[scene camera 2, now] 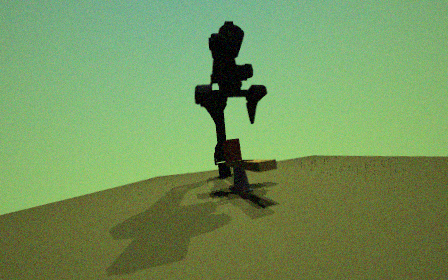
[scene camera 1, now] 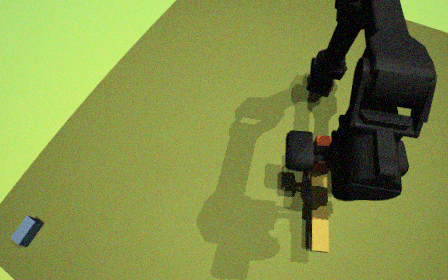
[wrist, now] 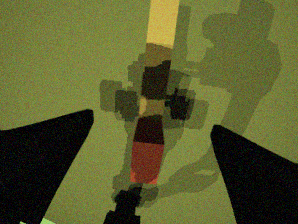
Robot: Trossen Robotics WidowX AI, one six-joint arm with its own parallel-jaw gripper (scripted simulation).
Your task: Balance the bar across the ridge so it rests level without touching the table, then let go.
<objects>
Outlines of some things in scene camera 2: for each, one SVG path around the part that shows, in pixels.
My gripper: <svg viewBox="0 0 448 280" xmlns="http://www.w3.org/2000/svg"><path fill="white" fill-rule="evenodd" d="M195 87L195 104L205 107L217 127L219 127L219 119L214 98L246 97L251 124L253 124L257 103L268 93L264 85L250 85L248 90L241 90L242 81L247 81L248 78L253 76L252 64L226 64L219 66L216 71L219 90L212 90L211 84L201 84Z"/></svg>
A bar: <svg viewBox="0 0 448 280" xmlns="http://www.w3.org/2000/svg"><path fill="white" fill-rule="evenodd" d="M223 142L226 167L252 172L278 169L276 160L242 160L239 138Z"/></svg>
</objects>
